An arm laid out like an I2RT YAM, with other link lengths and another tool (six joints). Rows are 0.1 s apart.
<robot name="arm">
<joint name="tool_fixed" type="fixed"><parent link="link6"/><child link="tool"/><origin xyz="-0.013 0.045 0.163" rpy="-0.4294 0 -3.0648"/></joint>
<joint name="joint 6" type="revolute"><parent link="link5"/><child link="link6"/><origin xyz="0.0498 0 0.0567" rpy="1.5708 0 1.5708"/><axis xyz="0 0 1"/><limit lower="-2.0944" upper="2.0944"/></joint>
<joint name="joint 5" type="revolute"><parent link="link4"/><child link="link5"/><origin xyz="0.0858 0.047 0.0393" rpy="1.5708 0 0"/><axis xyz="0 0 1"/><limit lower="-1.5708" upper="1.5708"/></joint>
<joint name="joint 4" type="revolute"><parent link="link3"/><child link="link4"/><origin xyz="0.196 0.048 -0.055"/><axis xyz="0 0 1"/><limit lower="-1.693" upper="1.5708"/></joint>
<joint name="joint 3" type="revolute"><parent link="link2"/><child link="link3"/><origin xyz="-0.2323 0 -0.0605" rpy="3.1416 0 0"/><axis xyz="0 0 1"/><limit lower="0" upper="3.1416"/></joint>
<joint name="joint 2" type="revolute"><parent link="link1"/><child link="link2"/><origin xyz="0.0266 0.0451 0.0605" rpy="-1.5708 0 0"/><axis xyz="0 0 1"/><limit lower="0" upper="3.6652"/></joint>
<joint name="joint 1" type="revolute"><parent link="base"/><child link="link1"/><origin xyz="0 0 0.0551"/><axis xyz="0 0 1"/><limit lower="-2.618" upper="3.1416"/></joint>
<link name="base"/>
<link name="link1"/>
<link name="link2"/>
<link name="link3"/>
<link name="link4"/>
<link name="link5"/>
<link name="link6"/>
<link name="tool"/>
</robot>
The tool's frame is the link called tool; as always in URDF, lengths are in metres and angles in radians.
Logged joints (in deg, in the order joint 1, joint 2, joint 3, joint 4, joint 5, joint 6), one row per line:
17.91, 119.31, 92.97, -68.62, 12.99, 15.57
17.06, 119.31, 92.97, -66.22, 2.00, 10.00
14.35, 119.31, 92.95, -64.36, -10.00, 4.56
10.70, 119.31, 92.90, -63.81, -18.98, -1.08
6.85, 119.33, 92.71, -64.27, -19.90, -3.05
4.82, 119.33, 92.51, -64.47, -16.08, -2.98
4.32, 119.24, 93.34, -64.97, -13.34, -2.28
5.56, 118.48, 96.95, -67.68, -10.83, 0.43
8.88, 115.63, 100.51, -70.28, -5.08, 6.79
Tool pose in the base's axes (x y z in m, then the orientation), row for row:
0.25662, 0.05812, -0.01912, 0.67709, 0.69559, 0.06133, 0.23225
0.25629, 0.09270, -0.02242, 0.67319, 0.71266, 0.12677, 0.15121
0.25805, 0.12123, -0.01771, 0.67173, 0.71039, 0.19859, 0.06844
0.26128, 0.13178, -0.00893, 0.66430, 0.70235, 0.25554, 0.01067
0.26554, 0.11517, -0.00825, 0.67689, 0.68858, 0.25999, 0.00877
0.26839, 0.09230, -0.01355, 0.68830, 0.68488, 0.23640, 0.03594
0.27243, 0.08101, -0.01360, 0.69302, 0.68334, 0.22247, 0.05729
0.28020, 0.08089, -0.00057, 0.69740, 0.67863, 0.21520, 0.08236
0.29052, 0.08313, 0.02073, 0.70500, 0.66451, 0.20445, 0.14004
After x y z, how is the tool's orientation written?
As a quaternion, x y z w.
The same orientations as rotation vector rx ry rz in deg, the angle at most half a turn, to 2 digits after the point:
106.61, 109.52, 9.66
110.74, 117.23, 20.85
115.91, 122.58, 34.27
118.77, 125.57, 45.69
121.16, 123.26, 46.54
121.14, 120.54, 41.61
120.39, 118.71, 38.65
119.35, 116.14, 36.83
116.70, 110.00, 33.84

